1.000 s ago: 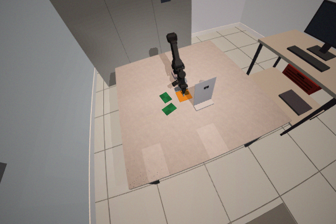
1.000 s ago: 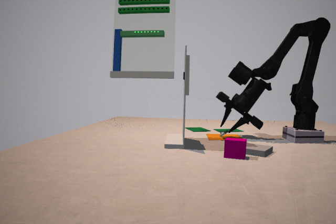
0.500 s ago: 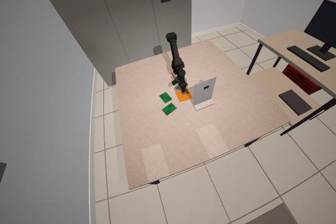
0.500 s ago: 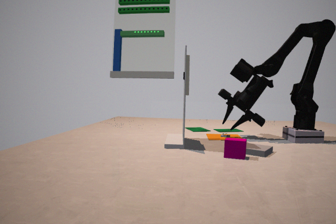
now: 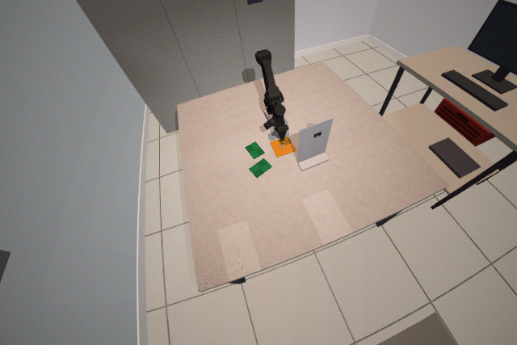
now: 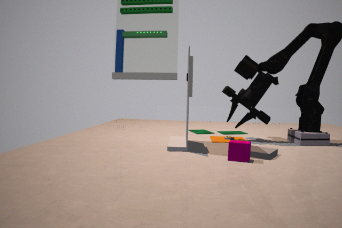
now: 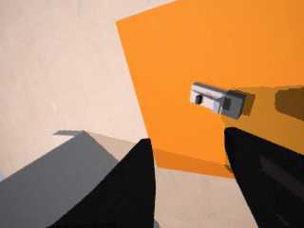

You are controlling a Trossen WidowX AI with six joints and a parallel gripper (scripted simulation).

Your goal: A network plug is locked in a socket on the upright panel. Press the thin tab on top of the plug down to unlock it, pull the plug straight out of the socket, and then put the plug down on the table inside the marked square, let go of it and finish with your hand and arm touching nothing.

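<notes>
The grey network plug is 40 mm below my gripper tip and 10 mm ahead of it. From my gripper tip the other things lie so: upright panel 140 mm to the left, 140 mm ahead, 70 mm above; orange marked square 50 mm below, 10 mm ahead; flat grey block 210 mm to the left, 50 mm behind, 40 mm below.
</notes>
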